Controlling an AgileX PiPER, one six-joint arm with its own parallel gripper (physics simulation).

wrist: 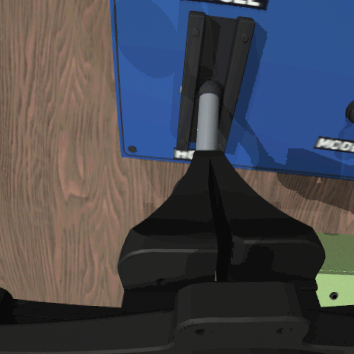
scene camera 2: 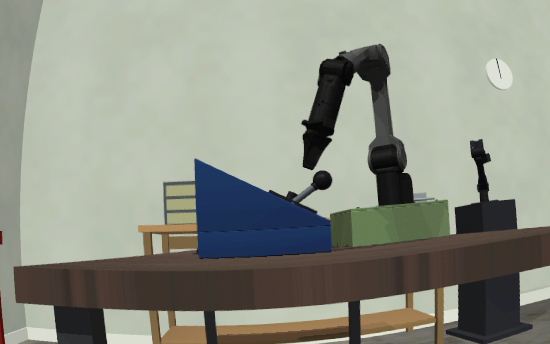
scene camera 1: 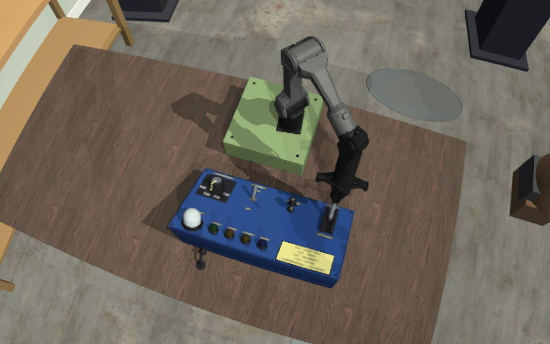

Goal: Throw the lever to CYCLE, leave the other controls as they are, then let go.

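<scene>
The lever (scene camera 1: 332, 212) (scene camera 2: 306, 192) (wrist: 208, 122) has a grey shaft and a black ball knob (scene camera 2: 322, 180). It leans toward the arm's base, at the HO... label (wrist: 184, 154) end of its black slot (scene camera 1: 327, 227) (wrist: 217, 55). The partly cropped ...CLE label (wrist: 240, 2) is at the far end. My gripper (scene camera 1: 335, 199) (scene camera 2: 309, 166) (wrist: 207, 166) is shut with its fingers together and nothing between them. In scene camera 2 its tips are just above the ball, on the panel side, with a small gap. The fingers hide the ball in the wrist view.
The blue panel (scene camera 1: 270, 220) (scene camera 2: 250, 215) also bears a rotary selector (scene camera 1: 216, 184), a small metal lever (scene camera 1: 255, 193), a black toggle (scene camera 1: 292, 204), a white dome (scene camera 1: 192, 218), several buttons and a yellow placard (scene camera 1: 305, 257). The green base block (scene camera 1: 245, 115) (scene camera 2: 395, 225) stands beside it.
</scene>
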